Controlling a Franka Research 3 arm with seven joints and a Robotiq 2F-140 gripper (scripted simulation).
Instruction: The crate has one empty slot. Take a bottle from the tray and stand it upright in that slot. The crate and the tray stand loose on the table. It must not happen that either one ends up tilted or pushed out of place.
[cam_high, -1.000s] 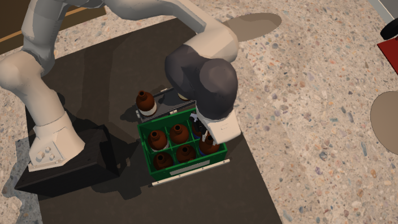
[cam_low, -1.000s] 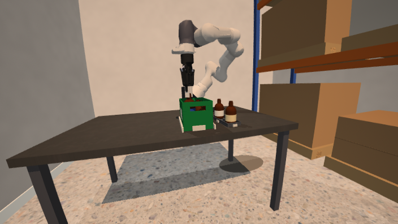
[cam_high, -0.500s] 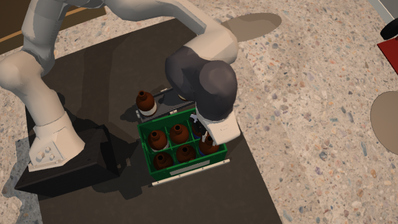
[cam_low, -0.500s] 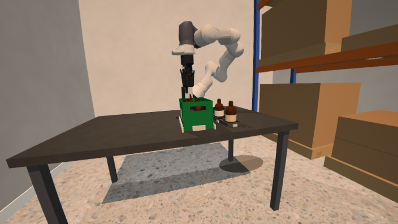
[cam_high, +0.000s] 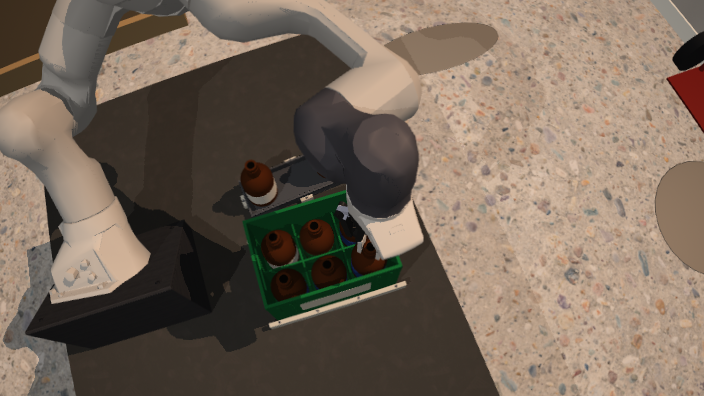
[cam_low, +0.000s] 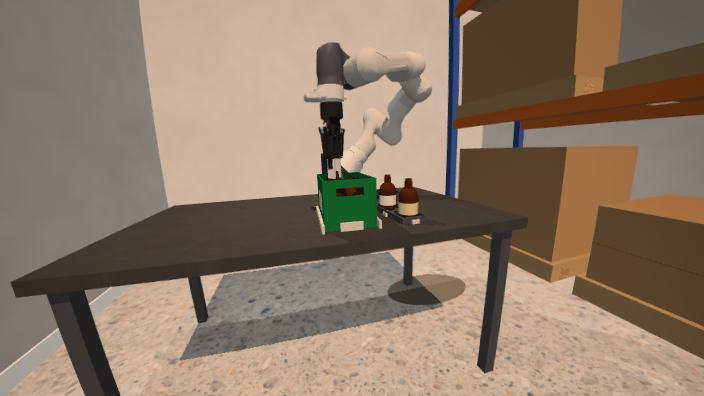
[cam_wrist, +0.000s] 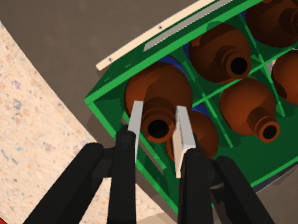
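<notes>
The green crate is 9 cm behind my hand, 4 cm to the left of it and 13 cm below it. Also, from my hand: dark tray 9 cm behind, 27 cm to the left, 20 cm below.
</notes>
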